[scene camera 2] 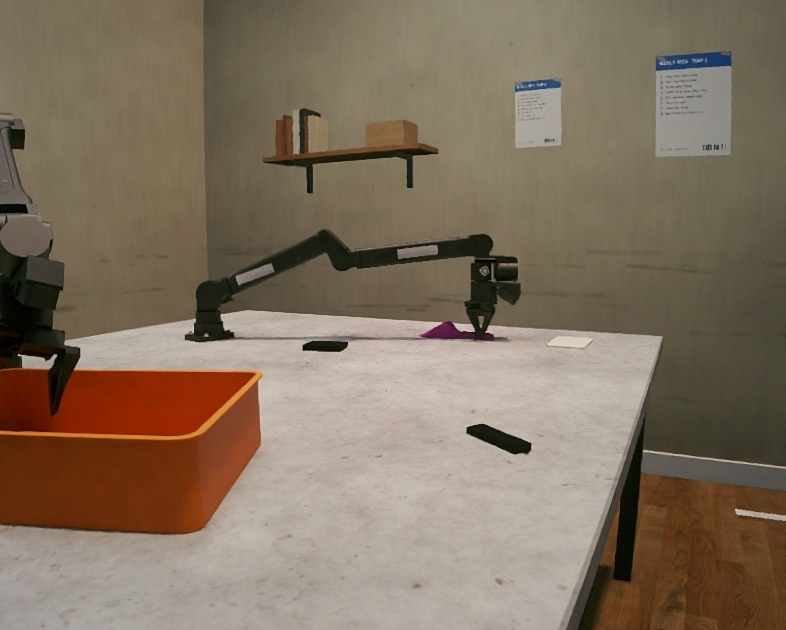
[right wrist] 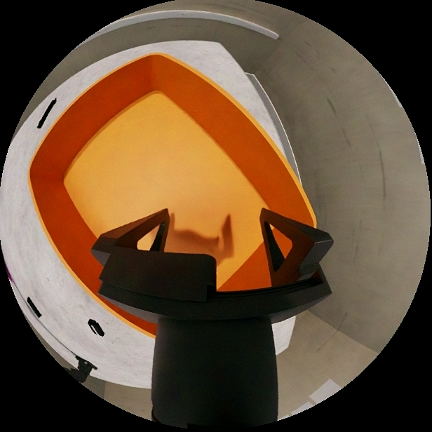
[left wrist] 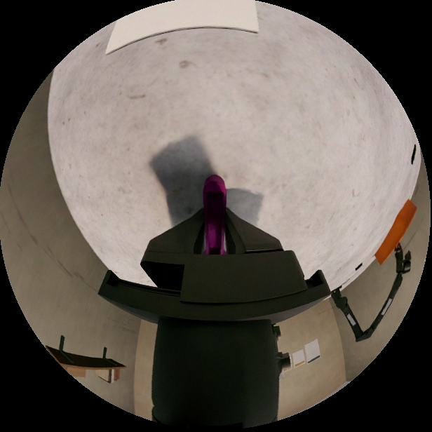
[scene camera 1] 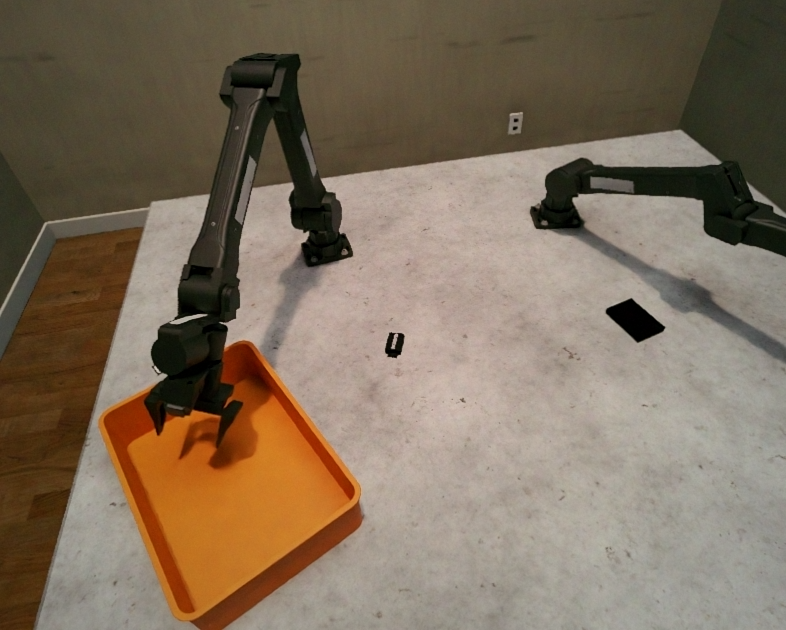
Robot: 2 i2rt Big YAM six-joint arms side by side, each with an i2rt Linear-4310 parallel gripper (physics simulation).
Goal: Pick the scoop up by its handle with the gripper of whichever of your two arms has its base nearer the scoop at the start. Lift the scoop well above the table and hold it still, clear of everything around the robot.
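Frame: origin at the left arm's base, x ahead, y left, z up, level; centimetres.
Where they show: left gripper, between the fingertips: (scene camera 2: 480, 336); right gripper, between the fingertips: (scene camera 2: 12, 411) (scene camera 1: 188, 440); left arm's base, origin of its link: (scene camera 2: 209, 338) (scene camera 1: 554, 219); right arm's base, origin of its link: (scene camera 1: 327, 252).
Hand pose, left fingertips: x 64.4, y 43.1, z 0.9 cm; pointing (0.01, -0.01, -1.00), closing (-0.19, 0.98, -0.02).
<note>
Each offset is from my left fingertips to the top centre of the thing.
A purple scoop @(dz +3.7, dx -7.3, dy -1.4 cm) (scene camera 2: 447, 330) (left wrist: 214, 200) lies on the table at the back in scene camera 2. In the left wrist view its handle runs up between the fingertips; its wider end is hidden behind the gripper body. My left gripper (scene camera 2: 482, 334) (left wrist: 214, 212) is shut on the handle, one finger on each side, with the fingertips down at table level. The scoop does not show in scene camera 1, and neither does the left gripper. My right gripper (scene camera 1: 191, 438) (right wrist: 214, 212) is open and empty, above the floor of the orange tray.
The orange tray @(dz +9.0, dx +7.6, dy -114.7 cm) (scene camera 1: 314, 436) (scene camera 2: 229, 459) stands below my right gripper. A small black object @(dz +0.6, dx -21.7, dy -86.8 cm) (scene camera 1: 394, 343) lies mid-table and a flat black block @(dz +0.6, dx -25.8, dy -35.3 cm) (scene camera 1: 635, 320) (scene camera 2: 324, 345) lies nearer the left arm's base. A white sheet @(dz -0.4, dx +23.2, dy +8.0 cm) (scene camera 2: 570, 341) (left wrist: 190, 17) lies beyond the scoop.
</note>
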